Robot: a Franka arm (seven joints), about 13 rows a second.
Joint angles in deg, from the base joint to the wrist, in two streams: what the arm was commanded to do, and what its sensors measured. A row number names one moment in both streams.
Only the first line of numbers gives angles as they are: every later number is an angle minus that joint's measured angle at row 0.
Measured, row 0:
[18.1, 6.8, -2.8, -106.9, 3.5, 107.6, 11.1]
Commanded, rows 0 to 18:
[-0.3, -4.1, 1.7, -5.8, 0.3, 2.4, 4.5]
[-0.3, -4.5, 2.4, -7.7, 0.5, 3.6, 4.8]
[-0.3, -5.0, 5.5, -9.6, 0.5, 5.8, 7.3]
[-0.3, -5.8, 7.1, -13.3, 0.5, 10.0, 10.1]
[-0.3, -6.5, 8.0, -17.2, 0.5, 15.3, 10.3]
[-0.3, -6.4, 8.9, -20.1, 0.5, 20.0, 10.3]
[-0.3, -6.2, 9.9, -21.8, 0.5, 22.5, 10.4]
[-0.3, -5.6, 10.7, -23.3, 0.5, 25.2, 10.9]
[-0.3, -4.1, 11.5, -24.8, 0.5, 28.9, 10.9]
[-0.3, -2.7, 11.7, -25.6, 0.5, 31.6, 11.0]
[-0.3, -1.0, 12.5, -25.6, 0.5, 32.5, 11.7]
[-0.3, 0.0, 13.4, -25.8, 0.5, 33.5, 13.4]
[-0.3, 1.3, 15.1, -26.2, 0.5, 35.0, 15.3]
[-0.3, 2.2, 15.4, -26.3, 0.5, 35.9, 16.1]
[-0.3, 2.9, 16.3, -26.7, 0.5, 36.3, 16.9]
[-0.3, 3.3, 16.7, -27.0, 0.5, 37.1, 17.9]
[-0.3, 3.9, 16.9, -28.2, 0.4, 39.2, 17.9]
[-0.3, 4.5, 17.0, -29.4, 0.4, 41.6, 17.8]
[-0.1, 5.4, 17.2, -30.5, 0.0, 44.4, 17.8]
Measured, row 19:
[0.1, 4.7, 16.5, -27.8, 0.2, 39.5, 17.1]
